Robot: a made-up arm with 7 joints.
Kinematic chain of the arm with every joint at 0, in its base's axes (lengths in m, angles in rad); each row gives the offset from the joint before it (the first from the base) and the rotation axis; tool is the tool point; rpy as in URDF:
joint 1: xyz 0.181 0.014 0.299 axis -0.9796 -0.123 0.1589
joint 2: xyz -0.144 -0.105 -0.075 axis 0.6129 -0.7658 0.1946
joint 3: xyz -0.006 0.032 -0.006 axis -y
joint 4: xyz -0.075 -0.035 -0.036 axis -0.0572 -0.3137 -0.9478
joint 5: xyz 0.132 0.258 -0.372 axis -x
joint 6: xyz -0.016 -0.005 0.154 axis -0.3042 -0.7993 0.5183
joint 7: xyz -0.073 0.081 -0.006 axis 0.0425 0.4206 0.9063
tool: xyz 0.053 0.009 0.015 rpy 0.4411 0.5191 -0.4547
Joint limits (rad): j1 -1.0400..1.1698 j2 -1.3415..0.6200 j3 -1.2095..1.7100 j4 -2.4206..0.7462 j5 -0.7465..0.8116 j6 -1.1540..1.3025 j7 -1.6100..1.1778
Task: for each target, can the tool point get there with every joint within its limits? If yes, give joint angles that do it. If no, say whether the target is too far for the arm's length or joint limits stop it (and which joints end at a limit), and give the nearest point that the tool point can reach.
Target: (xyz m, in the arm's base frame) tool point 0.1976 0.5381 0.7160
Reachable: no: joint limits stop it (at a limit: joint 1, joint 2, joint 5, joint 7) | nearest point 0.1842 0.4893 0.6222 | short by 0.107 m
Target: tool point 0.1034 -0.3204 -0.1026
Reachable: yes | joints 0.7236 -0.8043 1.4468 -0.5657 -0.2538 0.1554 0.8217
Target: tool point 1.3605 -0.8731 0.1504
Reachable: no: too far | nearest point 0.6077 -0.5055 0.2033 | short by 0.839 m
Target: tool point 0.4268 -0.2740 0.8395
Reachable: no: joint limits stop it (at a limit: joint 3, joint 4, joint 5, joint 7) | nearest point 0.3586 -0.2259 0.7475 | short by 0.124 m
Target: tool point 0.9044 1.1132 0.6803
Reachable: no: too far | nearest point 0.4333 0.5410 0.3981 | short by 0.793 m
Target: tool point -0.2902 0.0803 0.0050
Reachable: yes | joints 0.1242 -0.9344 -0.0201 -0.5193 -0.0082 0.5314 -0.4814
